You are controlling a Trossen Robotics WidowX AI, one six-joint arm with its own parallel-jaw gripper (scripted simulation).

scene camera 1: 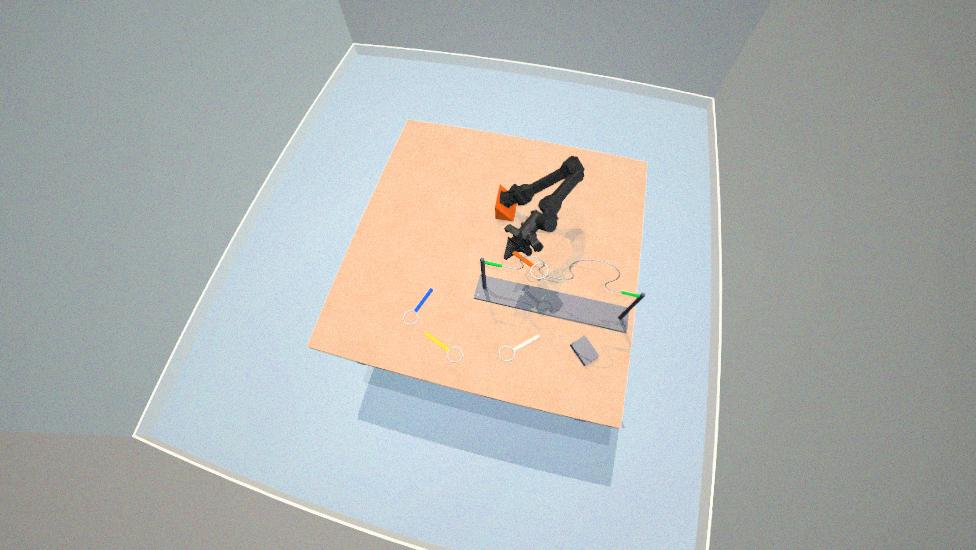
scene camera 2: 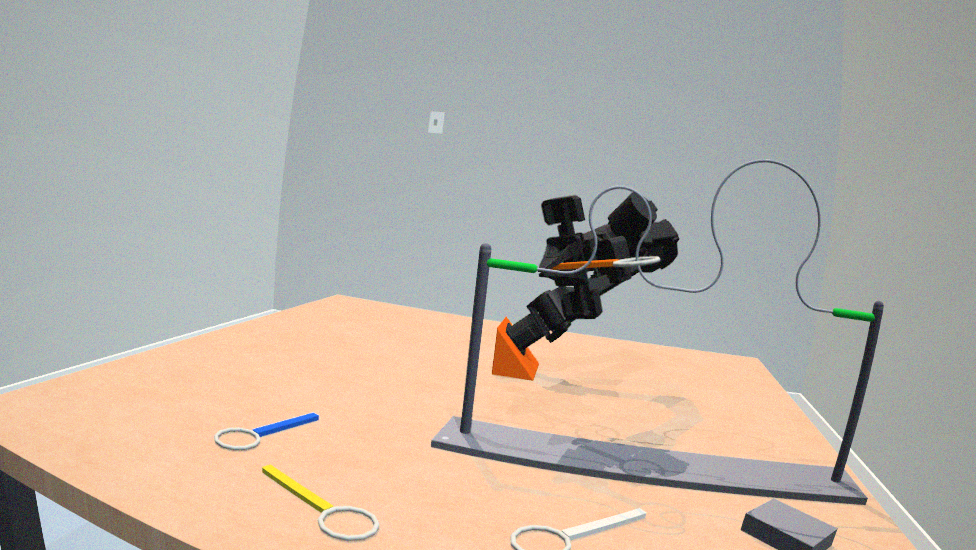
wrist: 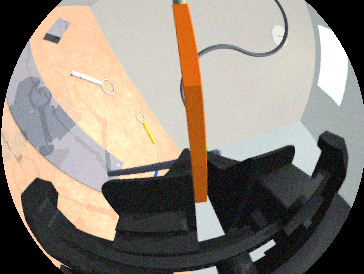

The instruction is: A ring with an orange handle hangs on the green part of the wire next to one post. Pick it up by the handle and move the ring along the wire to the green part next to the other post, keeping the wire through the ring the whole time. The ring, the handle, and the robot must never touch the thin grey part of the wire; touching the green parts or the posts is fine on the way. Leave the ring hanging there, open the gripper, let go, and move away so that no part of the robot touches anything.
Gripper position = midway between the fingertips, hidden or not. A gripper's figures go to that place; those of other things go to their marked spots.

Labels:
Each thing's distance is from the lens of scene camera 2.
my gripper [scene camera 2: 540, 273]: 0.84 m
blue-handled ring [scene camera 2: 265, 430]: 0.84 m

